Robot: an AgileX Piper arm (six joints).
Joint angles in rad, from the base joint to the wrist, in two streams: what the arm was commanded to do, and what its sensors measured. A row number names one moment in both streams.
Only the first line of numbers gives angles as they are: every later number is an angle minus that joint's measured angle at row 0.
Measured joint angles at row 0: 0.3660, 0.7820, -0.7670, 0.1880, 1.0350, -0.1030
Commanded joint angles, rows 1 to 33: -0.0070, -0.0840, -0.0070, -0.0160, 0.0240, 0.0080; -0.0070, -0.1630, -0.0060, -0.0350, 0.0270, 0.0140; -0.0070, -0.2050, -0.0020, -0.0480, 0.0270, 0.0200; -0.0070, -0.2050, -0.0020, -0.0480, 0.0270, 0.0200; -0.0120, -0.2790, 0.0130, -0.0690, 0.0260, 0.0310; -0.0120, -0.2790, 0.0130, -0.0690, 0.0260, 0.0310; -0.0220, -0.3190, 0.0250, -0.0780, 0.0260, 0.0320; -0.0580, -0.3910, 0.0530, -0.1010, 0.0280, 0.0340; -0.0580, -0.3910, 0.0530, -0.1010, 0.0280, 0.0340; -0.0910, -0.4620, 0.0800, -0.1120, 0.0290, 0.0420; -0.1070, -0.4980, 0.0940, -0.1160, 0.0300, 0.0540; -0.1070, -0.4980, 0.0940, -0.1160, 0.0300, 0.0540; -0.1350, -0.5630, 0.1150, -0.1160, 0.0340, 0.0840; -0.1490, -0.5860, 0.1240, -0.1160, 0.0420, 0.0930; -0.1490, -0.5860, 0.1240, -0.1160, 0.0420, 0.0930; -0.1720, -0.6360, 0.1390, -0.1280, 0.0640, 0.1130; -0.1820, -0.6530, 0.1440, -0.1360, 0.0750, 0.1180; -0.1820, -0.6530, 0.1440, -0.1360, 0.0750, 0.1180; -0.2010, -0.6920, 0.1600, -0.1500, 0.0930, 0.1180; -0.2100, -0.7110, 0.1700, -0.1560, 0.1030, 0.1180; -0.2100, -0.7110, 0.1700, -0.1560, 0.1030, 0.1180; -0.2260, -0.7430, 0.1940, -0.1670, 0.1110, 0.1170; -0.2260, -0.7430, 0.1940, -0.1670, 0.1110, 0.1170; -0.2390, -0.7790, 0.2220, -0.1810, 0.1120, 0.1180; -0.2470, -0.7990, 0.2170, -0.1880, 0.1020, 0.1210; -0.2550, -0.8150, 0.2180, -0.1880, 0.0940, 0.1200; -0.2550, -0.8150, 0.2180, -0.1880, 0.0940, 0.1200; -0.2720, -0.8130, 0.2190, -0.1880, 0.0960, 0.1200; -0.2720, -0.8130, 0.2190, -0.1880, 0.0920, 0.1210; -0.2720, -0.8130, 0.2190, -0.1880, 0.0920, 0.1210; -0.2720, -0.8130, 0.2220, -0.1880, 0.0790, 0.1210; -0.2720, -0.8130, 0.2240, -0.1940, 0.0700, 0.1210; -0.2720, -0.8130, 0.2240, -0.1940, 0.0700, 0.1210
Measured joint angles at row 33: -0.2650, -0.7860, 0.2160, -0.1880, 0.0990, 0.1100
